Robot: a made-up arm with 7 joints.
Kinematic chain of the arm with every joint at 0, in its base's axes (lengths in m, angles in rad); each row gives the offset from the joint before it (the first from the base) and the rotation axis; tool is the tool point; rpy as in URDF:
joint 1: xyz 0 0 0.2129 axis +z
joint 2: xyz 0 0 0 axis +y
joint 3: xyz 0 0 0.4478 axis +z
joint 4: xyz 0.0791 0 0 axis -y
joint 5: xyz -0.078 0 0.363 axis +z
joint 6: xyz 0 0 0 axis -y
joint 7: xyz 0.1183 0 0 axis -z
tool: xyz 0 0 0 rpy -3.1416 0 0
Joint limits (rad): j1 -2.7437..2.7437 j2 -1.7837..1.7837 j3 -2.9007..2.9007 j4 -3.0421..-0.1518 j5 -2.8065..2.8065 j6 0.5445..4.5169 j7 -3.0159..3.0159
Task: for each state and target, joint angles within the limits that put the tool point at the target. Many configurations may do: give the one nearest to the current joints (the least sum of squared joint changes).
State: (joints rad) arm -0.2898 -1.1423 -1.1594 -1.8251 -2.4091 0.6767 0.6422
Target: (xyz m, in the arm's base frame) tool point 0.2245 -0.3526 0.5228
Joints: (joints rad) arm 0.2946 -0.5876 -0.8811 -2.4189 -2.3938 0.8773 0.6422
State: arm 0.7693 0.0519 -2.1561 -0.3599 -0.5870 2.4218 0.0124
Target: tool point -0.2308 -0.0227 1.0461
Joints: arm 0.2013 -0.3344 -2.0061 -0.1518 -0.3585 2.8992 0.0124
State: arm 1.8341 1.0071 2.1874 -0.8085 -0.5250 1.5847 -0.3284
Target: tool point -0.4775 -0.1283 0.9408
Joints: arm 2.4259 0.6413 2.0535 -1.0641 -0.5253 1.5589 -0.3284
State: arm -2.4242 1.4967 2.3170 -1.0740 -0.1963 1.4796 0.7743
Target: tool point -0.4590 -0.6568 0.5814
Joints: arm -2.5851 1.5166 2.3802 -1.0264 -0.1951 1.4898 0.7743
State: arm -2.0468 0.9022 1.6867 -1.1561 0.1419 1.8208 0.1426
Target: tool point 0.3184 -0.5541 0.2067
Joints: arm -2.0348 1.1749 1.3119 -1.9995 0.1468 1.6142 0.1426
